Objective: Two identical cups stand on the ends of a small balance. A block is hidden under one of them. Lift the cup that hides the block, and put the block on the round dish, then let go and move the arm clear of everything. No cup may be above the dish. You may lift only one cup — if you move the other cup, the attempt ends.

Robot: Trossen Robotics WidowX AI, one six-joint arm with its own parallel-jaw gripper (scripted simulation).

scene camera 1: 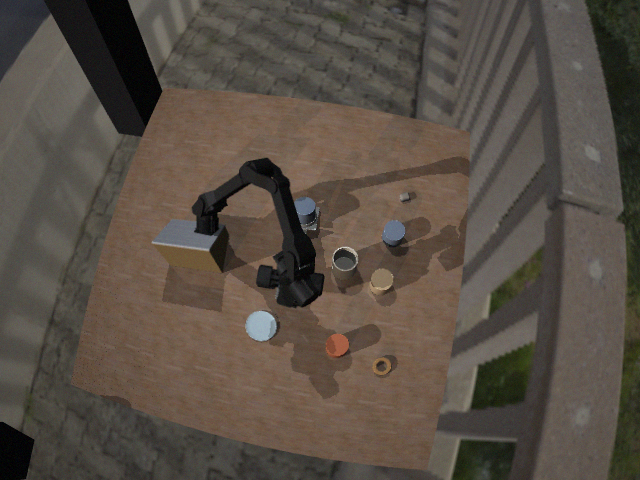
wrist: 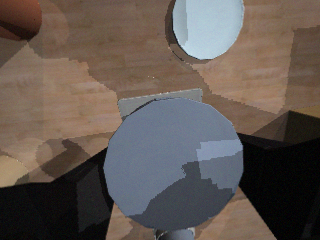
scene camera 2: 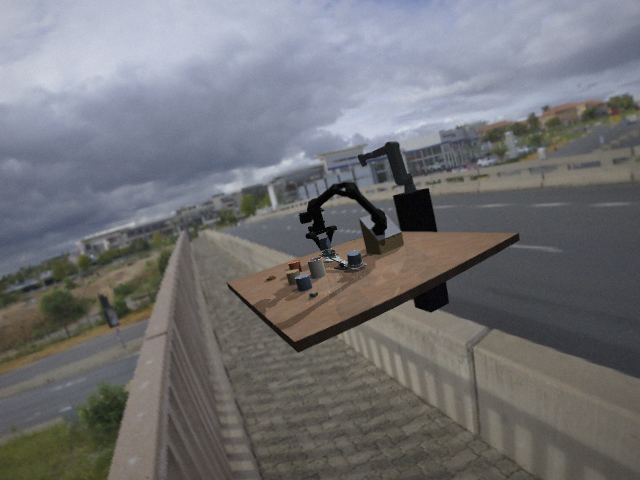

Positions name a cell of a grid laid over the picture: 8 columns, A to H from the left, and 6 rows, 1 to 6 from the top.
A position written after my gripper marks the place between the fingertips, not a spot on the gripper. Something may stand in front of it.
In view: my gripper (scene camera 1: D4).
My gripper also shows in the wrist view (wrist: E4).
